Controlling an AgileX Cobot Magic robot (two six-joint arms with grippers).
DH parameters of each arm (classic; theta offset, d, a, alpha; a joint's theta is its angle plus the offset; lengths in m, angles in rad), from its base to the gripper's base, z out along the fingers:
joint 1: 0 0.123 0 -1.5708
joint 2: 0.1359 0 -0.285 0
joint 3: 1.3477 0 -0.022 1.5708
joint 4: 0 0.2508 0 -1.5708
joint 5: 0 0 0.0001 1.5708
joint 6: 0 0.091 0 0
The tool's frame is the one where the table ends.
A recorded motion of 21 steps. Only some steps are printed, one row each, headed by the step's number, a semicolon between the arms.
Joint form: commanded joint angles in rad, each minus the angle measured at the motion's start. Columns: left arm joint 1, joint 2, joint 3, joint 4, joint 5, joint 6; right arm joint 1, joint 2, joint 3, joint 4, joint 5, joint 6.
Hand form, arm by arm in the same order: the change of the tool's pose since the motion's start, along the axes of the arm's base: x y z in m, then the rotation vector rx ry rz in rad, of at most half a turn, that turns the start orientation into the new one. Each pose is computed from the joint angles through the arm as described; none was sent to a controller.
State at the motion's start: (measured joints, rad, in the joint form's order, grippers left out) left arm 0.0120 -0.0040 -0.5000 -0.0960 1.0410 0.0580; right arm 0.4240 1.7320 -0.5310 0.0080 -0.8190 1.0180
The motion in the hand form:
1: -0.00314 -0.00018 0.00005 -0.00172 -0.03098 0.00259; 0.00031 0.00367 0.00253 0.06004 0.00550 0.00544
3: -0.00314 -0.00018 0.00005 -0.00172 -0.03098 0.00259; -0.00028 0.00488 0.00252 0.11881 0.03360 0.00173
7: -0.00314 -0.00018 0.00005 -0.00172 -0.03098 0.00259; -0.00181 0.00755 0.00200 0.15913 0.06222 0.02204
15: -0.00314 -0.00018 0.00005 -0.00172 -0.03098 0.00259; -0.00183 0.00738 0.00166 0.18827 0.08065 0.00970
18: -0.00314 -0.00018 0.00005 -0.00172 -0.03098 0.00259; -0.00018 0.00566 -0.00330 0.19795 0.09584 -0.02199
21: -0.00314 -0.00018 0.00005 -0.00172 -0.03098 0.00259; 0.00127 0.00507 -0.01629 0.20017 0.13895 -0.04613
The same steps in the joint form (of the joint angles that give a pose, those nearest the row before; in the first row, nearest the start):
1: 0.0030 -0.0240 0.0020 -0.0020 -0.0090 0.0000; 0.0060 0.0000 -0.0060 -0.0210 -0.0140 0.0690
3: 0.0030 -0.0240 0.0020 -0.0020 -0.0090 0.0000; 0.0060 0.0000 -0.0060 -0.0410 -0.0140 0.1460
7: 0.0030 -0.0240 0.0020 -0.0020 -0.0090 0.0000; 0.0060 0.0000 -0.0060 -0.0870 -0.0090 0.2180
15: 0.0030 -0.0240 0.0020 -0.0020 -0.0090 0.0000; 0.0060 0.0000 -0.0060 -0.0850 -0.0050 0.2530
18: 0.0030 -0.0240 0.0020 -0.0020 -0.0090 0.0000; 0.0060 0.0180 -0.0060 -0.0510 -0.0100 0.2530
21: 0.0030 -0.0240 0.0020 -0.0020 -0.0090 0.0000; 0.0060 0.0620 -0.0060 -0.0340 -0.0140 0.2670

